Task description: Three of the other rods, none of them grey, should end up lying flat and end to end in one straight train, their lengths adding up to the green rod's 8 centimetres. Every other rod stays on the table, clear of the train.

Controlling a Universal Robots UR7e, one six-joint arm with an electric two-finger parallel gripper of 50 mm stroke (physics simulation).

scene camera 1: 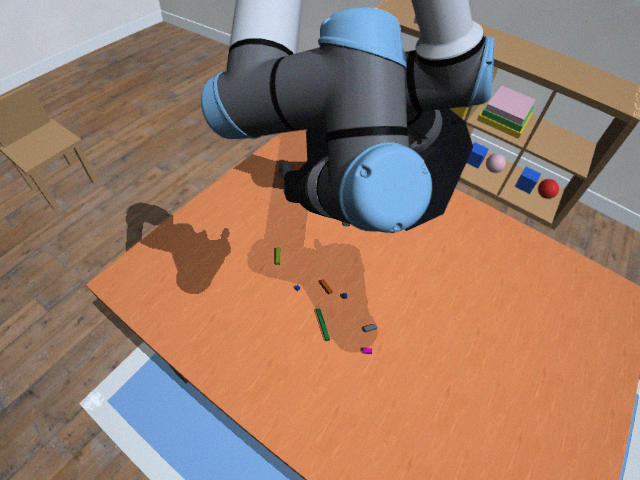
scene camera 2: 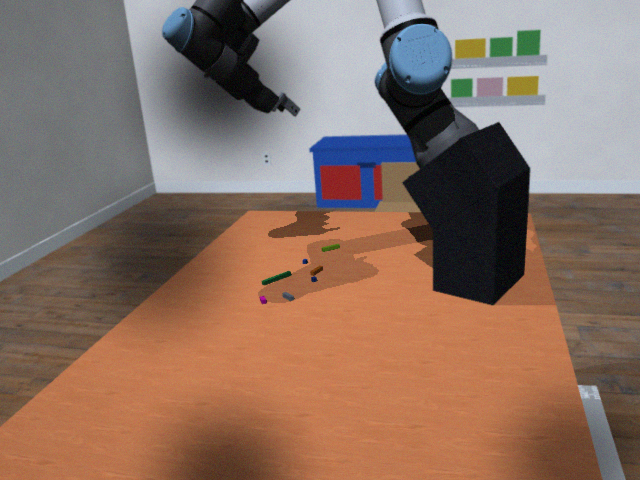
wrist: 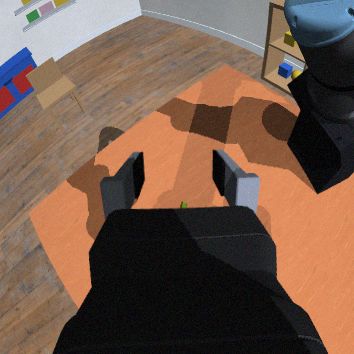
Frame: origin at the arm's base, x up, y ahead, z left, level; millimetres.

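Where they show: gripper, between the fingertips: (scene camera 1: 298,169) (scene camera 2: 290,110) (wrist: 177,164); arm's base, origin of its link: (scene camera 1: 410,126) (scene camera 2: 450,151) (wrist: 343,87).
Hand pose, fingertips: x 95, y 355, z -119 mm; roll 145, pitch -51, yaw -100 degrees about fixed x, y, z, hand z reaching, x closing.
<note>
Things, the pixels of their top centre, and the offset from my fingertips. Level surfaces: height alone.
- long green rod, centre of its top: (scene camera 1: 323,323) (scene camera 2: 276,276) dy +60, dx -382, dz +96 mm
- lime rod, centre of its top: (wrist: 182,211) (scene camera 1: 278,254) (scene camera 2: 330,246) dy -66, dx -382, dz -88 mm
- orange rod, centre of its top: (scene camera 1: 326,285) (scene camera 2: 316,268) dy -36, dx -382, dz +63 mm
- grey rod, centre of its top: (scene camera 2: 288,294) (scene camera 1: 370,327) dy +21, dx -382, dz +200 mm
- magenta rod, centre of its top: (scene camera 2: 262,298) (scene camera 1: 367,350) dy +77, dx -382, dz +214 mm
- orange table, height of its surface: dx -392 mm
My gripper (scene camera 2: 290,104) (wrist: 177,164) is open and empty, high above the table. The long green rod (scene camera 1: 322,324) (scene camera 2: 276,277) lies flat. A lime rod (scene camera 1: 277,256) (scene camera 2: 330,248) (wrist: 184,205) lies apart from the others. An orange rod (scene camera 1: 325,286) (scene camera 2: 316,270) lies between two short blue pieces, one blue piece (scene camera 1: 297,287) (scene camera 2: 305,261) on one side and the other blue piece (scene camera 1: 344,296) (scene camera 2: 313,279) close by on the other. A grey rod (scene camera 1: 369,327) (scene camera 2: 288,296) lies near a magenta rod (scene camera 1: 367,350) (scene camera 2: 263,299). These rods lie separate, at differing angles.
The rods lie on the orange table (scene camera 1: 465,361) (scene camera 2: 310,387) (wrist: 310,250). The black robot base (scene camera 2: 465,232) (wrist: 320,150) stands on the table. A shelf unit (scene camera 1: 568,67) stands behind the table. A wooden chair (scene camera 1: 43,142) (wrist: 52,82) stands on the floor. Arm shadows cross several rods.
</note>
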